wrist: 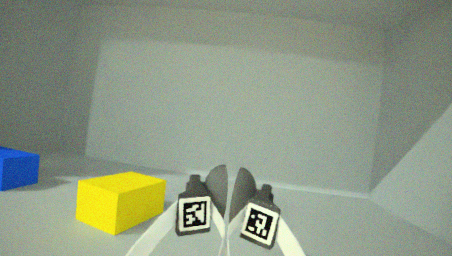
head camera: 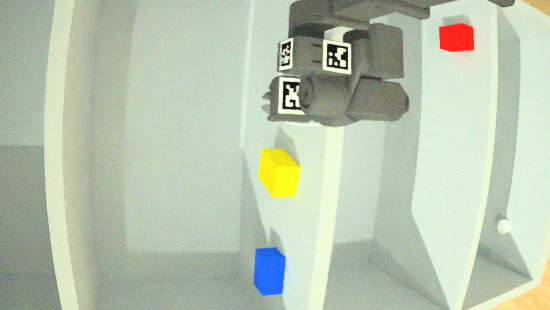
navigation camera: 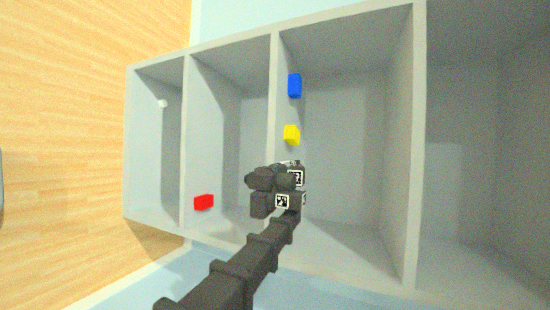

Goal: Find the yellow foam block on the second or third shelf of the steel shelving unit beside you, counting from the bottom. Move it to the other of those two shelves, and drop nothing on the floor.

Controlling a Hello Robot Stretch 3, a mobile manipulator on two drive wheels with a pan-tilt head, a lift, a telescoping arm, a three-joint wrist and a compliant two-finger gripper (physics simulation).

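Places are measured from the robot's base along level axes (x ahead, y left, z up), in metres.
Where they show: gripper, fingertip midpoint: (head camera: 268, 103).
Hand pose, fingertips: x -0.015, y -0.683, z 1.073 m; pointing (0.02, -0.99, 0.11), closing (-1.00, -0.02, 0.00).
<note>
After its pixels a point has its place.
The yellow foam block (head camera: 280, 173) @[x 0.108, y -0.729, z 1.028 m] (navigation camera: 292, 135) @[x 0.109, y -0.729, z 1.029 m] (wrist: 120, 202) rests on the third shelf from the bottom of the steel shelving unit (head camera: 327, 200) @[x 0.139, y -0.635, z 0.979 m] (navigation camera: 418, 150) @[x 0.060, y -0.632, z 1.434 m]. The head and navigation views show the unit turned on its side. My gripper (wrist: 230, 184) @[x -0.015, y -0.683, z 1.073 m] is shut, its fingertips almost touching with no object between them. In the wrist view the yellow block lies to the left of the fingers, apart from them. In the head view the wrist hides most of the fingers.
A blue block (head camera: 270, 271) @[x 0.318, y -0.766, z 1.022 m] (navigation camera: 295, 85) @[x 0.325, y -0.766, z 1.026 m] (wrist: 19, 170) lies beyond the yellow one on the same shelf. A red block (head camera: 456, 37) @[x -0.229, y -0.707, z 0.579 m] (navigation camera: 203, 202) @[x -0.228, y -0.701, z 0.579 m] lies on the second shelf. A white ball (head camera: 503, 225) @[x 0.331, y -0.824, z 0.101 m] (navigation camera: 162, 103) @[x 0.333, y -0.817, z 0.101 m] is on the lowest. A side wall (wrist: 425, 175) stands right of the fingers.
</note>
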